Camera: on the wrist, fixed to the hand. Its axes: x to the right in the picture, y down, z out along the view.
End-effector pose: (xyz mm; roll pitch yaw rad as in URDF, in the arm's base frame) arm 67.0 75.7 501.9 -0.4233 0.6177 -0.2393
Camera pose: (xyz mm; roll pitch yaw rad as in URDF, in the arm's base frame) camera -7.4 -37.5 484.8 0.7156 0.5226 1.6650
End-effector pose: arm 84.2 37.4 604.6 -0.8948 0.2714 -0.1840
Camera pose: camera 40.1 -88.6 633.2 0.4750 1.0432 1.7533
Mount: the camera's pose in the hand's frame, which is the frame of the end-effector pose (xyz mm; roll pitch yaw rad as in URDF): -27.2 -99.8 -89.1 0.0153 0.1855 1.5119
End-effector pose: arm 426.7 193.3 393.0 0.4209 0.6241 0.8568
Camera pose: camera 406.8 86.9 309.8 0.6717 -0.1555 2.2415
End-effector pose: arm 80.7 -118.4 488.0 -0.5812 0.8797 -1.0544
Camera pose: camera -50.4 -155.5 496.4 1.0441 0.5077 1.1213
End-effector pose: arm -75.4 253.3 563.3 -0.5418 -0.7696 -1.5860
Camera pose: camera -206.8 257.5 526.5 -0.9059 0.4518 -0.6093
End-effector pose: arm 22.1 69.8 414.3 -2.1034 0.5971 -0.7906
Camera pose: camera 39.6 15.0 538.1 2.4002 0.7129 -2.8797
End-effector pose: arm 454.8 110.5 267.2 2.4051 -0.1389 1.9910
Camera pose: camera 343.6 31.5 262.4 -2.9619 -0.9207 0.3327
